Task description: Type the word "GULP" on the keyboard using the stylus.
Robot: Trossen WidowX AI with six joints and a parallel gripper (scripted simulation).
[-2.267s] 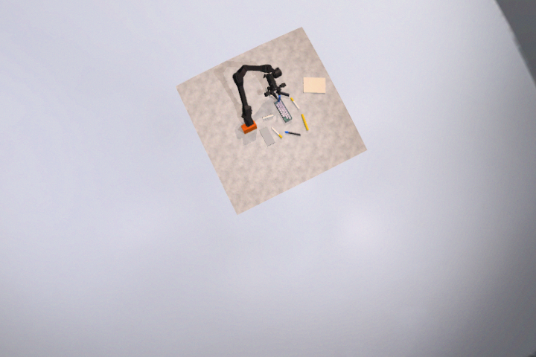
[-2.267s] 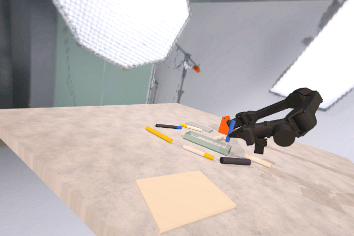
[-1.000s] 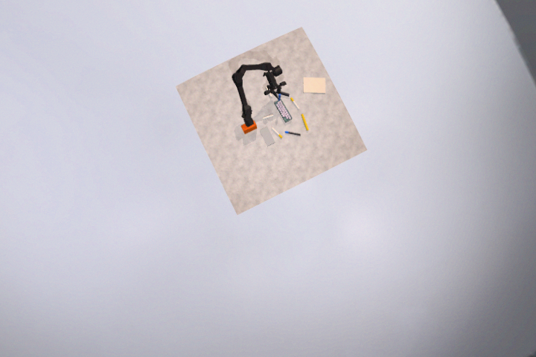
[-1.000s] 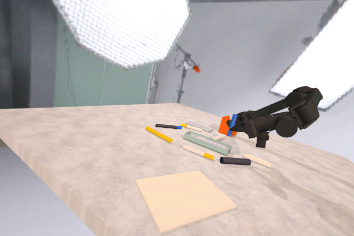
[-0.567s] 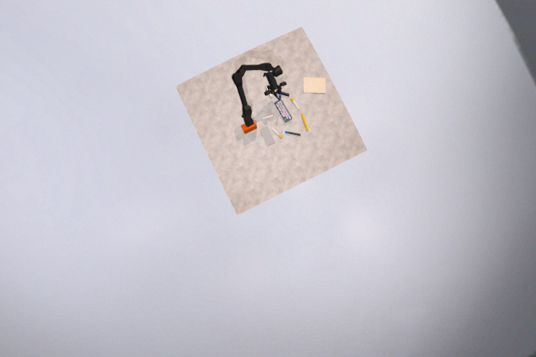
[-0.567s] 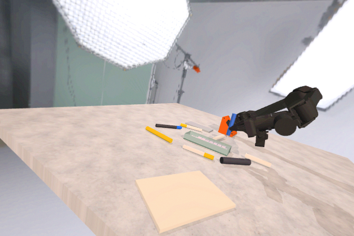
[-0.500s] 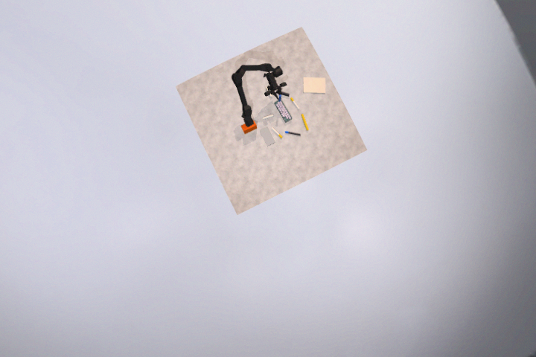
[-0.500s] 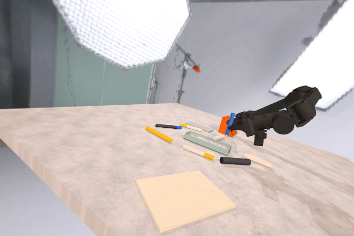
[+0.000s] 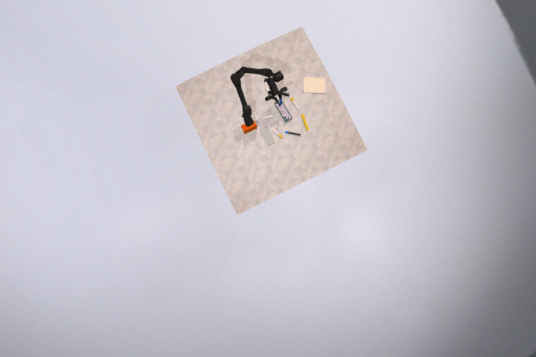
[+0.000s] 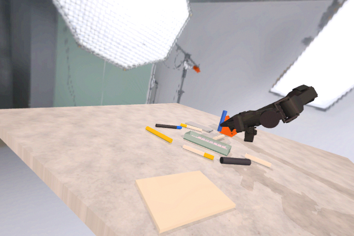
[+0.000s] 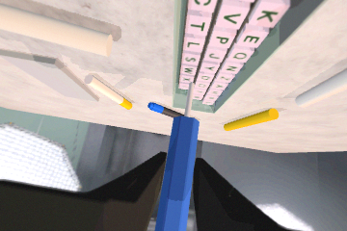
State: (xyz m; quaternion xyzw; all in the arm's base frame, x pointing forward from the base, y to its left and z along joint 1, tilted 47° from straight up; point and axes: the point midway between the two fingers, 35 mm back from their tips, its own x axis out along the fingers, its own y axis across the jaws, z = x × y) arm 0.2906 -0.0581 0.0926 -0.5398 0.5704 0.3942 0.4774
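My gripper tip is 100 mm to the right of the black cylinder, 100 mm short of it and 90 mm above it. Also, from my gripper tip: blue stylus (10 mm below); yellow stick (220 mm to the right, 130 mm ahead, 90 mm below); grey flat block (220 mm behind, 150 mm to the right, 100 mm below).
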